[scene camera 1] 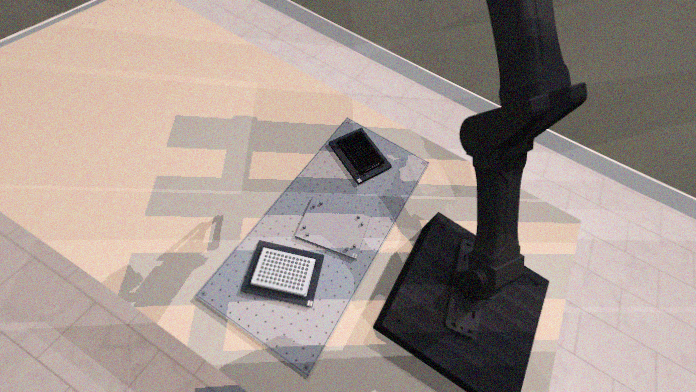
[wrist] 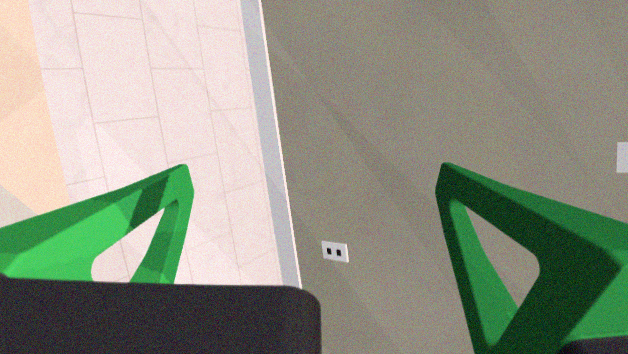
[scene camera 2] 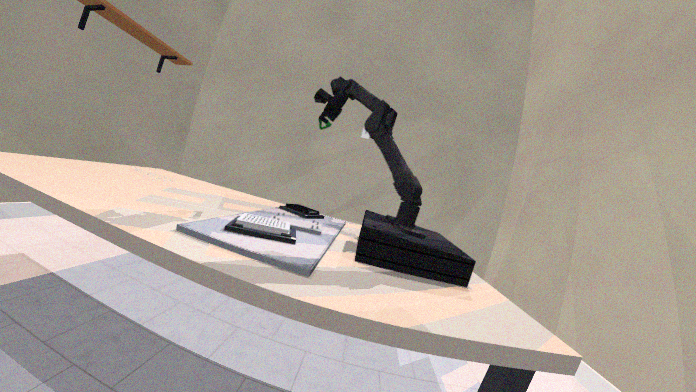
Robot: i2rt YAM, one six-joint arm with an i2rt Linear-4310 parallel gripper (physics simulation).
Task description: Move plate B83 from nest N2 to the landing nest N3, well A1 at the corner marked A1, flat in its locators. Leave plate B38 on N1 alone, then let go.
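A white many-welled plate (scene camera 1: 284,271) (scene camera 2: 264,223) lies in a dark nest (scene camera 1: 314,281). A black plate (scene camera 1: 359,150) (scene camera 2: 302,210) lies in another dark nest (scene camera 1: 374,173) at the far end of the board. The labels are too small to read, so I cannot tell which plate is B83 or B38. Between them a pale, thin nest (scene camera 1: 330,232) with small locator posts stands empty. My gripper (scene camera 2: 324,124) (wrist: 314,177) is open, its green fingers wide apart with nothing between them. It is high above the table, away from the plates and nests. It is hidden in scene camera 1.
The nests stand on a grey perforated board (scene camera 1: 260,320) (scene camera 2: 210,231) on the wooden table (scene camera 1: 100,125) (scene camera 2: 280,290). The arm's black base block (scene camera 1: 425,300) (scene camera 2: 415,252) stands beside the board. A wall socket (wrist: 335,251) shows in the wrist view. A wooden shelf (scene camera 2: 140,33) hangs on the wall.
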